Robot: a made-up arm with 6 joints. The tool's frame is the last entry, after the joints. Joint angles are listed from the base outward. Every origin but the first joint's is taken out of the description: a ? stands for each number. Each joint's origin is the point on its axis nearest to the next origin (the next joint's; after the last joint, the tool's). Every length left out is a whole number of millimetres.
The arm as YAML. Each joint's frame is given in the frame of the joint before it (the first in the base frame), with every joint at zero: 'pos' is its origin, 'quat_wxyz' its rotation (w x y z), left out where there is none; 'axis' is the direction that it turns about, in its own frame. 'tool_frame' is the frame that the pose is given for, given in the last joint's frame.
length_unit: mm
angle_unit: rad
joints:
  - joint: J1
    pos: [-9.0, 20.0, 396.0]
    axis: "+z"
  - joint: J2
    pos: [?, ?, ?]
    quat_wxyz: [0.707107, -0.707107, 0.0, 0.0]
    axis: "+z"
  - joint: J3
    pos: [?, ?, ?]
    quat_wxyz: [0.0, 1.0, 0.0, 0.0]
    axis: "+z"
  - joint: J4
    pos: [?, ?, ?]
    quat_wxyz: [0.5, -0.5, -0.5, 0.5]
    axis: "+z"
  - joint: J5
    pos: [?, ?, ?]
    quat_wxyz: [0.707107, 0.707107, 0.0, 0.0]
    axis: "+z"
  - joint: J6
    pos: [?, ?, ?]
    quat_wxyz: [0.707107, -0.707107, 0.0, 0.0]
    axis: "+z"
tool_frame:
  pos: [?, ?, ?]
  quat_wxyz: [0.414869, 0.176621, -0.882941, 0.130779]
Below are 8 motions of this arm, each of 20 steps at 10 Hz.
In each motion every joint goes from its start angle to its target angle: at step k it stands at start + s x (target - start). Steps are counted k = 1, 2, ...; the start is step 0. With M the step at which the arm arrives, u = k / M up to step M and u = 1 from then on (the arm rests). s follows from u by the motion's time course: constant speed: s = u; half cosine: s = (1 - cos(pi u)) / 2; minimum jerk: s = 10 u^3 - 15 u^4 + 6 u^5.
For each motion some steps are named. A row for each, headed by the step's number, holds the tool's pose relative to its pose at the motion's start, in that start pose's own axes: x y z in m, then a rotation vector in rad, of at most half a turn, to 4 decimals.
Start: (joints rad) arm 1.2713 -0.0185 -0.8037 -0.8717 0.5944 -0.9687
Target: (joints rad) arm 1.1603 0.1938 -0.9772 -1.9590 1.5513 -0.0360
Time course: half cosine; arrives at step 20
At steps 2, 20:
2: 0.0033 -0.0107 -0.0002 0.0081 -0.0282 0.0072
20: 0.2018 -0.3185 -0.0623 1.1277 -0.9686 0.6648

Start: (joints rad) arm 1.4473 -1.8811 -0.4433 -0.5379 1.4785 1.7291
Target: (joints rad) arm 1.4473 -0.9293 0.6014 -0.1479 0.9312 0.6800
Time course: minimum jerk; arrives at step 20
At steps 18, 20:
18: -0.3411 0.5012 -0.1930 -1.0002 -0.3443 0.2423
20: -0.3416 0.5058 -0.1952 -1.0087 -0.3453 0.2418

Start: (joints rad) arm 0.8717 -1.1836 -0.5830 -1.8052 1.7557 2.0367
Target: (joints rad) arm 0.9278 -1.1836 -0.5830 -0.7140 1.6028 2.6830
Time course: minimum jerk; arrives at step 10
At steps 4, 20:
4: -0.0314 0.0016 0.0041 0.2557 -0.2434 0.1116
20: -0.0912 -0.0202 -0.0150 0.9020 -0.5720 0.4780

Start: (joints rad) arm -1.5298 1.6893 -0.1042 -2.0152 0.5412 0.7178
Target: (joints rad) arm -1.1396 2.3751 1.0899 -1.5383 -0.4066 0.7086
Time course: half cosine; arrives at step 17
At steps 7, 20:
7: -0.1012 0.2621 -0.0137 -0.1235 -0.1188 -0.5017
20: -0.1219 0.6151 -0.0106 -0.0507 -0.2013 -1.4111

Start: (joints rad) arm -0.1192 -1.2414 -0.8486 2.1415 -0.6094 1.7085
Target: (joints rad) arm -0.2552 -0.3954 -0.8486 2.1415 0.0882 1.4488
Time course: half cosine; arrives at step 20
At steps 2, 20:
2: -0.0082 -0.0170 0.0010 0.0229 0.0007 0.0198
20: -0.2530 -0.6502 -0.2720 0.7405 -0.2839 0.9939

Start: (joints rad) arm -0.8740 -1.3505 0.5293 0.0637 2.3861 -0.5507
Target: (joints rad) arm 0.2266 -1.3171 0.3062 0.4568 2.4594 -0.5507
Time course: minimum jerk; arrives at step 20
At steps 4, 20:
4: -0.0088 -0.0615 -0.0349 0.0408 0.0070 -0.0141
20: -0.1767 -0.5001 -0.8894 0.7202 0.1006 -0.0879

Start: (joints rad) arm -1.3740 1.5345 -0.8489 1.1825 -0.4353 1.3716
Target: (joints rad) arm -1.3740 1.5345 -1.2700 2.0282 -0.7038 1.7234
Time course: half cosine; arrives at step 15
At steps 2, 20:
2: -0.0159 -0.0017 -0.0145 0.0319 -0.0088 -0.0481
20: -0.3138 0.0042 -0.4242 0.8418 -0.1255 -0.9994

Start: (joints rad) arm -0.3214 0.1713 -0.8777 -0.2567 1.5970 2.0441
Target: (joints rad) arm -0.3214 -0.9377 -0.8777 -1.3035 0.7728 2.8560
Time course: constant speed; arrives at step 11
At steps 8, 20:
8: -0.1156 -0.3536 0.4214 -0.3340 0.2919 -0.3312
20: -0.0611 -0.5236 0.5629 -0.4971 0.2475 -0.2106

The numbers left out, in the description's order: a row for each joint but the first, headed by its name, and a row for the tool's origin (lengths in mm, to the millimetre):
J2: 6.0 -18.0 0.0
J3: 8.0 -690.0 0.0
J4: 1214.0 -12.0 0.0
J5: -1.0 -140.0 0.0
J6: -25.0 -11.0 0.0
tool: 19.0 -26.0 0.0

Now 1 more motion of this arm.
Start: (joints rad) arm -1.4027 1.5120 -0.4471 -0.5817 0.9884 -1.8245
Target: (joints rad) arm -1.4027 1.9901 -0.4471 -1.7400 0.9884 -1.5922
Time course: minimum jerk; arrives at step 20
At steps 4, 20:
4: 0.0085 -0.0328 -0.0170 0.0097 -0.0584 0.0363
20: 0.2273 -0.4414 -0.3029 0.2410 -1.0811 0.5040

